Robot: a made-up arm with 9 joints. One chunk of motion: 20 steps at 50 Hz.
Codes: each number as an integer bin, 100 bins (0 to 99) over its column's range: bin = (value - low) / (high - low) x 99, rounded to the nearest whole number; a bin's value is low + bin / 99 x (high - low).
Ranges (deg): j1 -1..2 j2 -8..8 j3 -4..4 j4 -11..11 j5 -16..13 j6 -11..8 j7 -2..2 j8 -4..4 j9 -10..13
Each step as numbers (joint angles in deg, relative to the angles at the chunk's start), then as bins.
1 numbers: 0.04 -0.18 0.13 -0.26 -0.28 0.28 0.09 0.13 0.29
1 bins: 34 48 51 48 54 59 52 51 44
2 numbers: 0.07 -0.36 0.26 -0.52 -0.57 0.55 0.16 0.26 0.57
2 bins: 35 47 53 47 53 60 53 53 45
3 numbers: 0.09 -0.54 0.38 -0.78 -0.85 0.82 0.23 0.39 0.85
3 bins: 36 46 54 46 52 62 55 54 47
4 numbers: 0.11 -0.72 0.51 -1.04 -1.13 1.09 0.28 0.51 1.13
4 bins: 37 45 56 45 51 63 56 56 48
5 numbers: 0.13 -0.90 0.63 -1.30 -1.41 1.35 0.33 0.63 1.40
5 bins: 37 44 57 44 50 64 58 57 49
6 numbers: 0.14 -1.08 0.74 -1.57 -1.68 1.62 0.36 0.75 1.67
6 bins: 38 43 59 42 49 66 58 59 50
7 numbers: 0.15 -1.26 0.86 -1.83 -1.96 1.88 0.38 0.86 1.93
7 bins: 38 42 60 41 48 67 59 60 51
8 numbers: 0.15 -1.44 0.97 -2.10 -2.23 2.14 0.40 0.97 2.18
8 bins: 38 41 62 40 47 68 59 62 52
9 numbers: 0.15 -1.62 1.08 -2.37 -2.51 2.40 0.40 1.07 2.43
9 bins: 38 39 63 39 46 70 59 63 54
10 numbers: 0.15 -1.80 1.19 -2.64 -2.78 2.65 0.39 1.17 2.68
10 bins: 38 38 64 38 45 71 59 64 55
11 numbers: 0.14 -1.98 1.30 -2.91 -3.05 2.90 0.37 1.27 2.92
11 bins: 38 37 66 36 44 72 59 65 56
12 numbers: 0.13 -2.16 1.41 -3.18 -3.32 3.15 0.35 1.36 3.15
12 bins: 37 36 67 35 43 74 58 66 57
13 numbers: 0.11 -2.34 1.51 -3.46 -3.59 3.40 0.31 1.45 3.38
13 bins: 37 35 68 34 42 75 57 67 58
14 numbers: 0.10 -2.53 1.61 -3.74 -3.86 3.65 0.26 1.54 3.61
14 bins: 36 34 69 33 41 76 56 69 59
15 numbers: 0.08 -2.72 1.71 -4.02 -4.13 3.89 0.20 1.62 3.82
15 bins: 36 33 71 31 41 78 54 70 59
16 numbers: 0.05 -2.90 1.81 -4.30 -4.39 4.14 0.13 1.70 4.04
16 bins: 35 32 72 30 40 79 53 71 60
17 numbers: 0.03 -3.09 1.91 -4.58 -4.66 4.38 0.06 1.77 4.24
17 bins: 34 30 73 29 39 80 51 71 61
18 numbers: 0.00 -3.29 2.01 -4.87 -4.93 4.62 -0.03 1.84 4.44
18 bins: 33 29 74 28 38 81 49 72 62
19 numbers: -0.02 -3.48 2.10 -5.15 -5.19 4.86 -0.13 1.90 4.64
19 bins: 32 28 75 26 37 83 46 73 63
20 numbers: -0.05 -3.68 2.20 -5.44 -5.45 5.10 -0.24 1.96 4.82
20 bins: 31 27 77 25 36 84 44 74 64
